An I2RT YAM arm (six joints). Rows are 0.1 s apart.
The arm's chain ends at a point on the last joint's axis. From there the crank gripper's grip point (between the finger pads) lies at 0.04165 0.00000 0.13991 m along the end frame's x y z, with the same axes.
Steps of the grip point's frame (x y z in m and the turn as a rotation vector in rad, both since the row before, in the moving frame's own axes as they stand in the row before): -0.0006, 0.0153, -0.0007, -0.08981, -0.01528, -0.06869; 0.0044, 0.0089, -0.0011, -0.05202, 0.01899, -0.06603; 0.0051, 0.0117, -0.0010, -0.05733, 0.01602, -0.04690; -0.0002, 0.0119, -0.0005, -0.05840, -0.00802, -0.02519; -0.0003, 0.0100, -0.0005, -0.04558, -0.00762, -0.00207; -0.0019, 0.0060, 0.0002, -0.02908, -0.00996, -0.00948; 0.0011, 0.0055, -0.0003, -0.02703, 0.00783, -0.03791
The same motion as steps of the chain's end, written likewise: 0.0012, 0.0055, -0.0009, -0.08981, -0.01528, -0.06869; 0.0016, 0.0045, -0.0002, -0.05202, 0.01899, -0.06603; 0.0027, 0.0057, -0.0001, -0.05733, 0.01602, -0.04690; 0.0008, 0.0048, -0.0006, -0.05840, -0.00802, -0.02519; 0.0008, 0.0037, -0.0007, -0.04558, -0.00762, -0.00207; -0.0005, 0.0023, -0.0002, -0.02908, -0.00996, -0.00948; 0.0000, 0.0033, 0.0001, -0.02703, 0.00783, -0.03791
